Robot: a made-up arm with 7 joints.
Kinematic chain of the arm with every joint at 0, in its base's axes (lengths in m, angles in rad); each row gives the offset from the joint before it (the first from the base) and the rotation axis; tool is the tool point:
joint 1: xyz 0 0 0 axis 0 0.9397 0.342
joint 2: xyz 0 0 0 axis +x
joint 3: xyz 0 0 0 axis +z
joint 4: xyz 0.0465 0 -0.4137 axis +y
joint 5: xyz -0.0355 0 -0.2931 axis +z
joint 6: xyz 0 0 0 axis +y
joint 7: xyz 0 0 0 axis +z
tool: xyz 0 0 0
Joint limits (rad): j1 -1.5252..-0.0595 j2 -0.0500..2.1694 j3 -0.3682..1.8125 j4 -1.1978..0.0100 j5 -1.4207..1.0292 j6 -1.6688..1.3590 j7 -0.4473..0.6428
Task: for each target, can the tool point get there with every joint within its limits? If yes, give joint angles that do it. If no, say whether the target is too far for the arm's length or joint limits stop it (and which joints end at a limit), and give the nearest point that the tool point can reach.
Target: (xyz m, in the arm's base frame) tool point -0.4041 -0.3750 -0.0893
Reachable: no: joint limits stop it (at a limit: joint 1, joint 2, joint 3, joint 4) | nearest point 0.0462 -0.0388 -0.7039 | short by 0.833 m
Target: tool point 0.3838 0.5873 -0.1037
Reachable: yes | joints -0.7157 1.0528 0.7364 -0.3957 -0.1329 -0.6050 0.1812
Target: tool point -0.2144 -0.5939 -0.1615
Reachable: no: joint limits stop it (at a limit: joint 1, joint 2, joint 3, joint 4) | nearest point 0.4798 -0.3881 0.1401 | short by 0.784 m
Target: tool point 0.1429 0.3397 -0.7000
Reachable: no: too far | nearest point 0.1285 0.3055 -0.6296 | short by 0.080 m
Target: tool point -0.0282 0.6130 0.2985
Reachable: yes | joints -0.2551 1.6786 1.6106 -0.8160 -0.1064 -1.0617 -0.3455
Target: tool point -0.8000 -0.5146 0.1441
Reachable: no: too far | nearest point -0.4042 0.3791 0.3054 | short by 0.991 m
